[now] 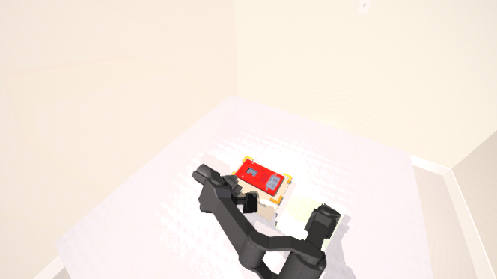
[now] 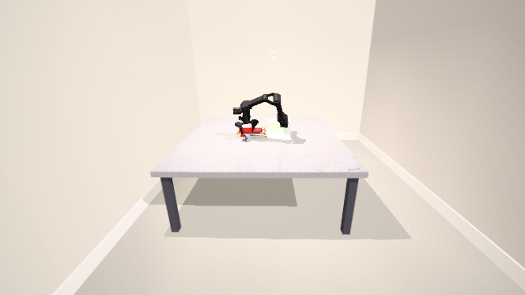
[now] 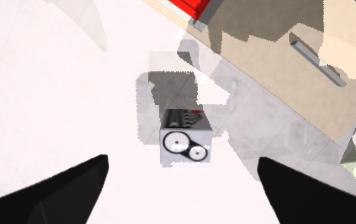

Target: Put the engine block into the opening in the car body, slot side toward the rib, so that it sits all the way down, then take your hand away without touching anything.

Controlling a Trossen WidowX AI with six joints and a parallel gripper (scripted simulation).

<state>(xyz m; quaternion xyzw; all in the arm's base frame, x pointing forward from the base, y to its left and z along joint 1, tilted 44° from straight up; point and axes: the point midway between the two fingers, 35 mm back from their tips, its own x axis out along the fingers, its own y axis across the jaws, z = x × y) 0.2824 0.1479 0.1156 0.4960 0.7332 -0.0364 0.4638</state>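
My gripper tip is 40 mm above the engine block. The rest, counted from my gripper tip: base plate 190 mm to the right, 60 mm below, 20 mm ahead; black peg 90 mm to the right, 70 mm ahead, 30 mm below.
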